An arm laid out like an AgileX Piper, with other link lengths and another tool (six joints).
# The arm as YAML. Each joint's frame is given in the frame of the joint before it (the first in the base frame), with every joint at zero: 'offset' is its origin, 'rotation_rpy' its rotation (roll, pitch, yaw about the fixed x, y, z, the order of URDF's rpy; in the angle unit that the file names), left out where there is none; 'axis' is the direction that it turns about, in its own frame. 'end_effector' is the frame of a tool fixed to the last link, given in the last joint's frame.
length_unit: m
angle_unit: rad
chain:
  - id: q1
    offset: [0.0, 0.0, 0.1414]
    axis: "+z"
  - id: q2
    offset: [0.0, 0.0, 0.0]
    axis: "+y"
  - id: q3
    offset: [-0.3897, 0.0, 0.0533]
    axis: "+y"
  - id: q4
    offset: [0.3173, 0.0, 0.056]
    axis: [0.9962, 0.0, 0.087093]
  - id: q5
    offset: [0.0, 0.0, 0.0]
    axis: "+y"
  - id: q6
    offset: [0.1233, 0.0, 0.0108]
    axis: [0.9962, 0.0, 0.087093]
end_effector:
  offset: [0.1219, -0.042, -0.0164]
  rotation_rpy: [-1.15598, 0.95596, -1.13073]
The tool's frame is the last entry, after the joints.
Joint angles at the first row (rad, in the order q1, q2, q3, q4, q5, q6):
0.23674, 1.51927, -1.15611, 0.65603, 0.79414, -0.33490
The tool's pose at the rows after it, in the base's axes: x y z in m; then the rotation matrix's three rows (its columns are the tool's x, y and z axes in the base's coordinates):
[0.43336 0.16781 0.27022], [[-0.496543 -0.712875 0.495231], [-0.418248 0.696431 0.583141], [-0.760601 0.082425 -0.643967]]
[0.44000 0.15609 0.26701], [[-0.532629 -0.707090 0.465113], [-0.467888 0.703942 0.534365], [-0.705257 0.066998 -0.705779]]
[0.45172 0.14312 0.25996], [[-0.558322 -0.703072 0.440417], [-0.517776 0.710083 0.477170], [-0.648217 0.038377 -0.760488]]
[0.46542 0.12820 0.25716], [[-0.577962 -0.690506 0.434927], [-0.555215 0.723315 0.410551], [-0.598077 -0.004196 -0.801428]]
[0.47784 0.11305 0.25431], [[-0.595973 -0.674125 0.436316], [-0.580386 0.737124 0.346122], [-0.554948 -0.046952 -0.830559]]
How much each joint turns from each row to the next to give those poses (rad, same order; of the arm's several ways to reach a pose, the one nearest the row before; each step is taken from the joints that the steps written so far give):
0.00001, 0.01019, -0.05713, -0.09839, 0.04428, 0.09125
0.00000, 0.04184, -0.06660, -0.10170, 0.06872, 0.07271
0.00000, 0.05143, -0.06193, -0.09319, 0.05154, 0.04944
-0.00002, 0.04402, -0.05979, -0.09471, 0.03814, 0.05264
-0.00249, 0.03652, -0.04528, -0.08200, 0.02517, 0.04421

